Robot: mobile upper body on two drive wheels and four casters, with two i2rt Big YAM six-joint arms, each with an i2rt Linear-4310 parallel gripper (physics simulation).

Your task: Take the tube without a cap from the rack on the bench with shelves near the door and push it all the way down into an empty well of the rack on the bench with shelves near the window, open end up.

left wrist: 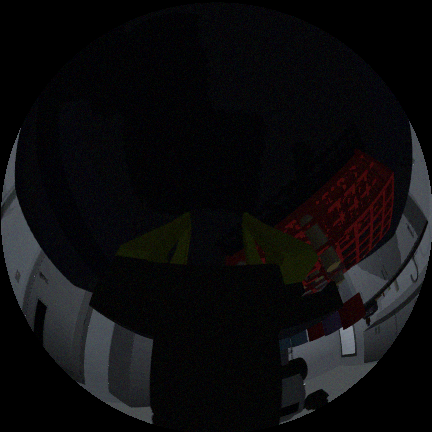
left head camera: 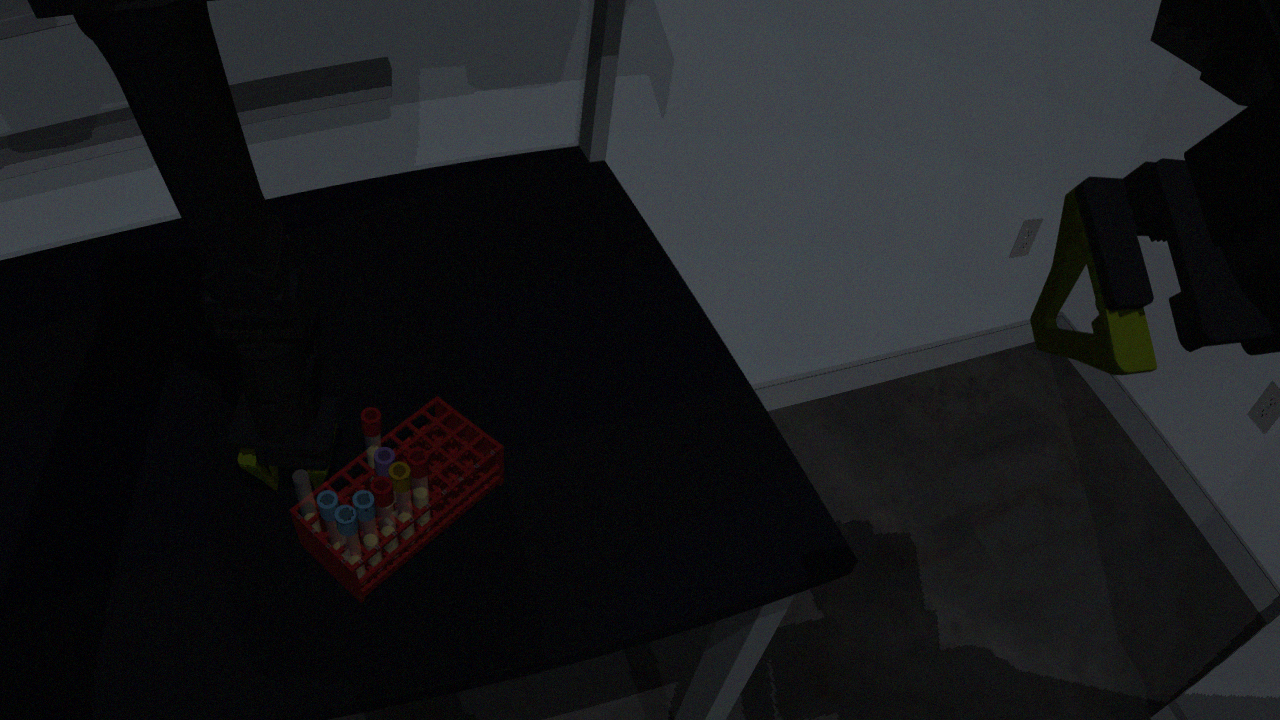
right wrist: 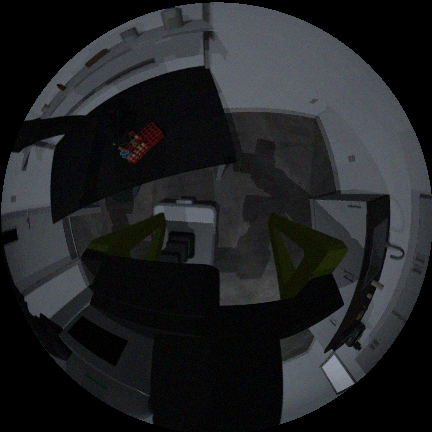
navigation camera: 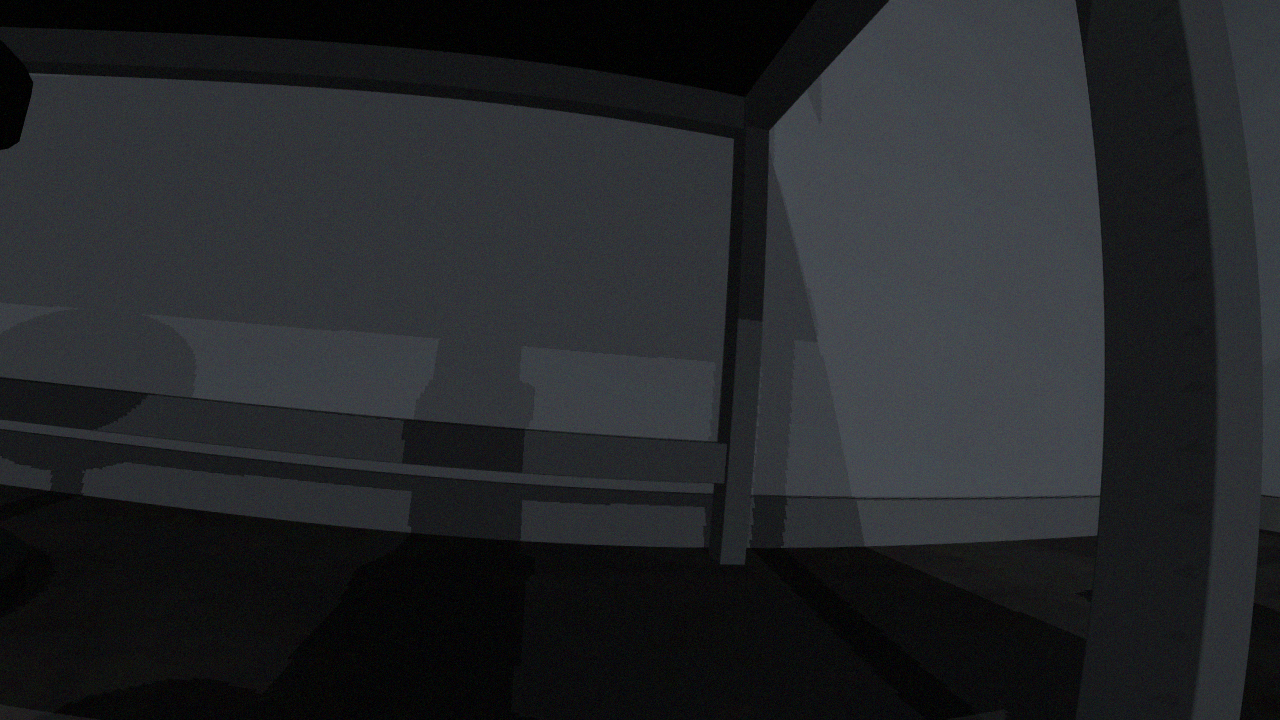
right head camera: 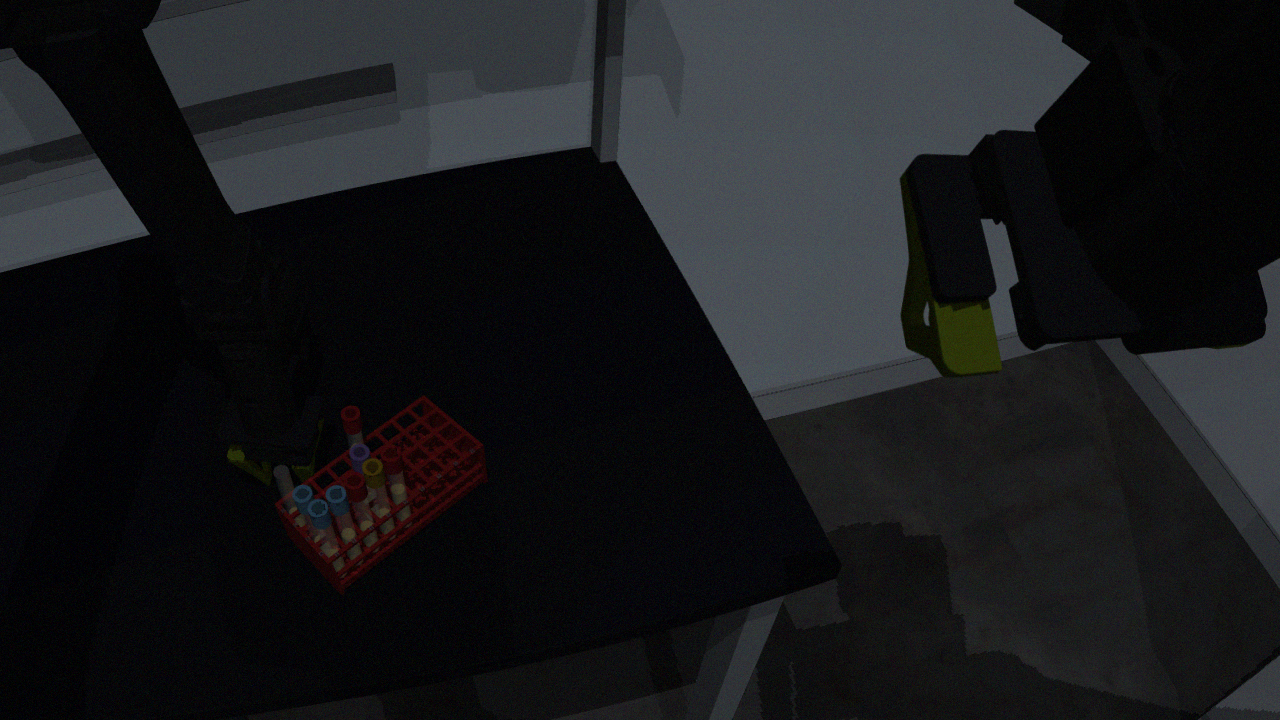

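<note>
The uncapped tube (left head camera: 303,494) (right head camera: 284,483) stands in a corner well of a red rack (left head camera: 326,550) (right head camera: 308,548) on a black bench; which of the two benches this is, I cannot tell. The rack also holds tubes with blue, red, purple and yellow caps, and has empty wells toward its far right end. My left gripper (left wrist: 216,218) is partly open and empty, low beside the rack's left corner, close behind the uncapped tube in the head views. The dark arm hides part of its fingers. My right gripper (right wrist: 216,218) is wide open and empty, off to the right of the bench.
The black bench top (left head camera: 626,358) (right head camera: 626,358) ends at the right before a pale wall. A grey upright post (left head camera: 599,89) (right head camera: 606,89) stands at its back right corner. A white cart-like unit (right wrist: 207,215) stands below the right gripper. Grey bench legs (navigation camera: 1154,358) show in the navigation view.
</note>
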